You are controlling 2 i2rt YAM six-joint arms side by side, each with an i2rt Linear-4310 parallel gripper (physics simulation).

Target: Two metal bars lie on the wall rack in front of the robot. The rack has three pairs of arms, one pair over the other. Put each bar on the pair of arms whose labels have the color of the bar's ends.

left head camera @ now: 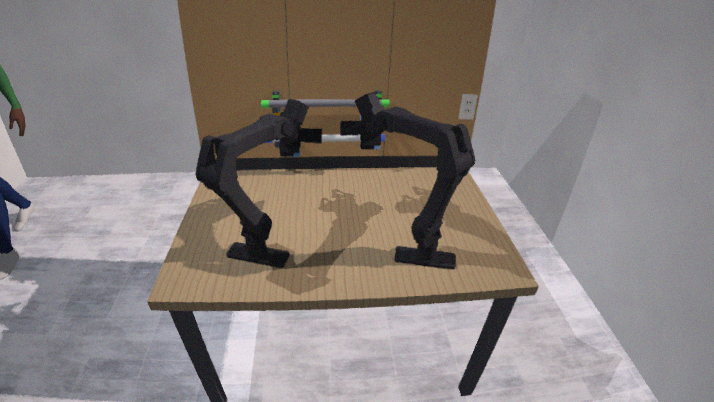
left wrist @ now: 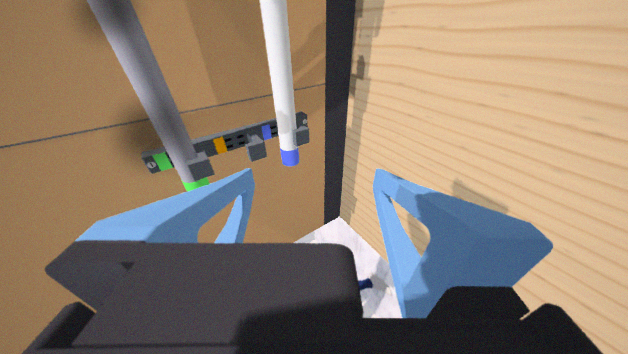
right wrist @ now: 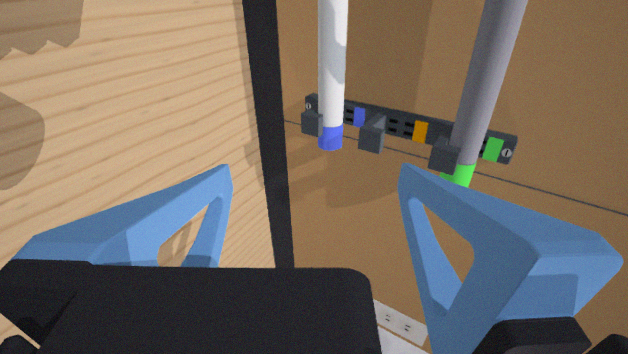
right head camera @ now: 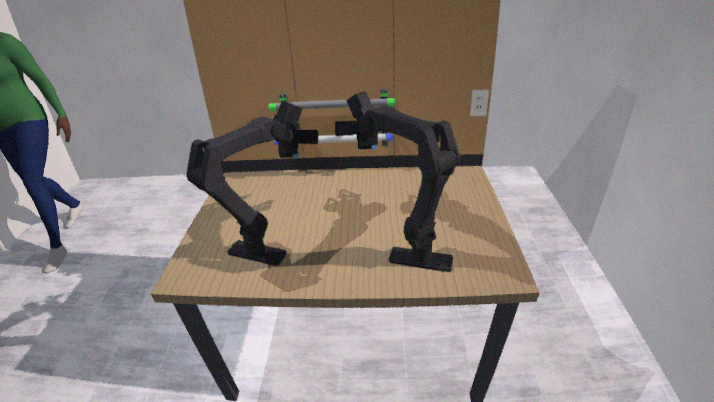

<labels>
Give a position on a brown wall panel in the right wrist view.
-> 557, 94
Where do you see a rack upright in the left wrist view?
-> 252, 136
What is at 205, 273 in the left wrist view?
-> My left gripper.
</labels>
